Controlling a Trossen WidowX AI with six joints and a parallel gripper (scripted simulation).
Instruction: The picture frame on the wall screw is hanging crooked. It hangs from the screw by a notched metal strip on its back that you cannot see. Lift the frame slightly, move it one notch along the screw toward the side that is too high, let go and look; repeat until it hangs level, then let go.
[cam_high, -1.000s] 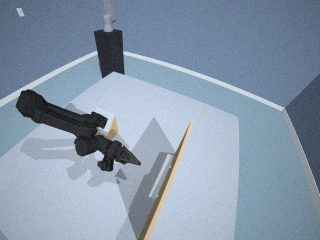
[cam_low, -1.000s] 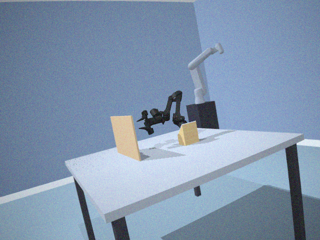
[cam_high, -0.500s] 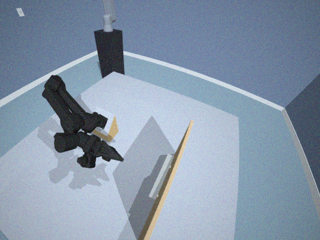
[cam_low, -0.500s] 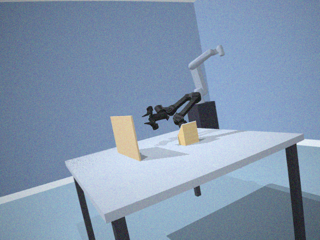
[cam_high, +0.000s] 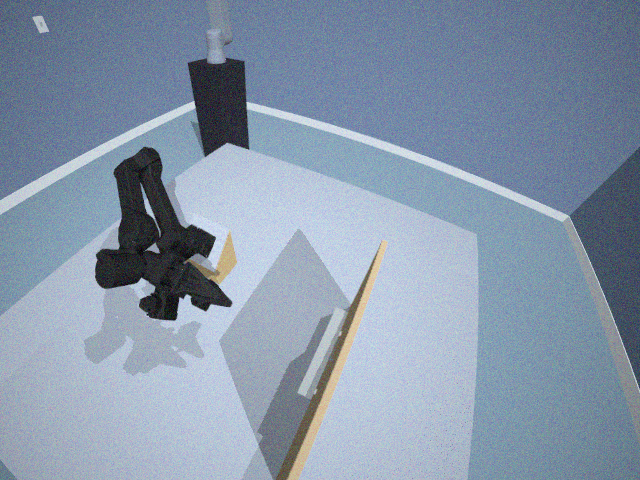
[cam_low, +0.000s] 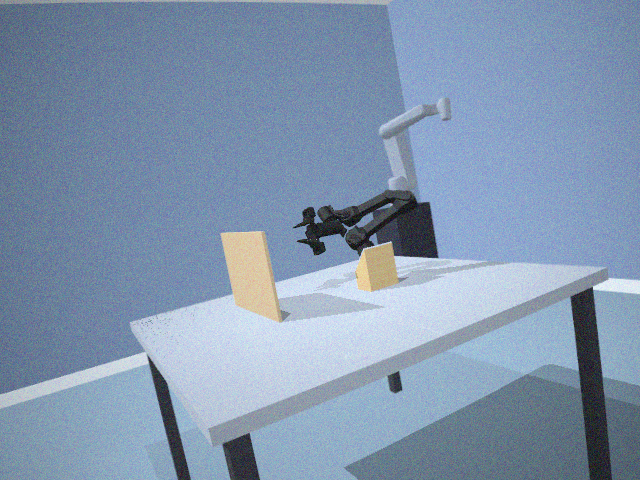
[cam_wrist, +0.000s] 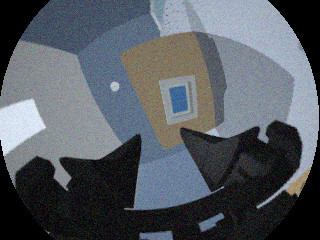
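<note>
Right now the picture frame is 20 cm ahead of my gripper tip, 9 cm below it and 3 cm to the left of it. Also, from my gripper tip: board: 21 cm ahead, 10 cm below, 2 cm to the left.
</note>
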